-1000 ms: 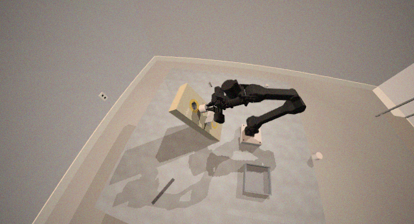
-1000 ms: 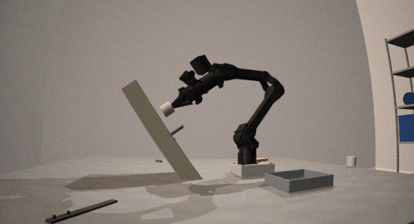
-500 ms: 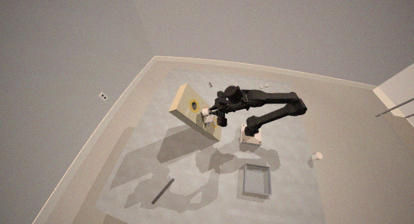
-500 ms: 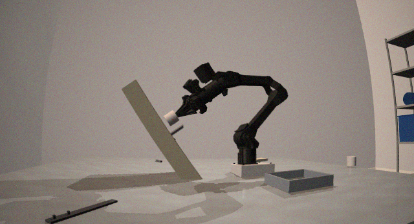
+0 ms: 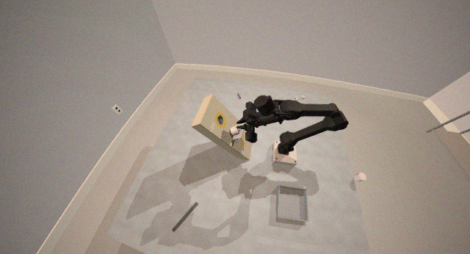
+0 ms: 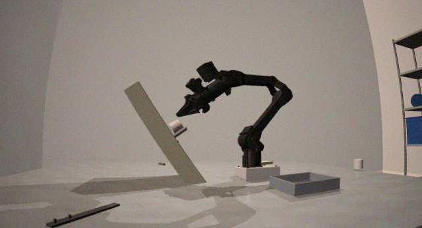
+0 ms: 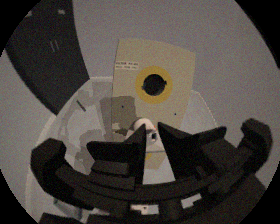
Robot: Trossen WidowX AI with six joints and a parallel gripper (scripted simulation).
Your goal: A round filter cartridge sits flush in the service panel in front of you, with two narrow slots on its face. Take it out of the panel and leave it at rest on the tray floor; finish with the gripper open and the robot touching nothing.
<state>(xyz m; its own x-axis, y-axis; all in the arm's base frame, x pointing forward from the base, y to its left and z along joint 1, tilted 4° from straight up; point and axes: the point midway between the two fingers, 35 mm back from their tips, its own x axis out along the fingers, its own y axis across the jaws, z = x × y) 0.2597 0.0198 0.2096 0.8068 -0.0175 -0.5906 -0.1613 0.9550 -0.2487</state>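
Now: gripper tip 4 cm above the white round filter cartridge. From my gripper tip the other things lie so: tan service panel: 5 cm ahead, 6 cm below; then small white cup: 77 cm behind, 8 cm to the left, 21 cm below; then grey tray: 35 cm behind, 27 cm to the left, 22 cm below.
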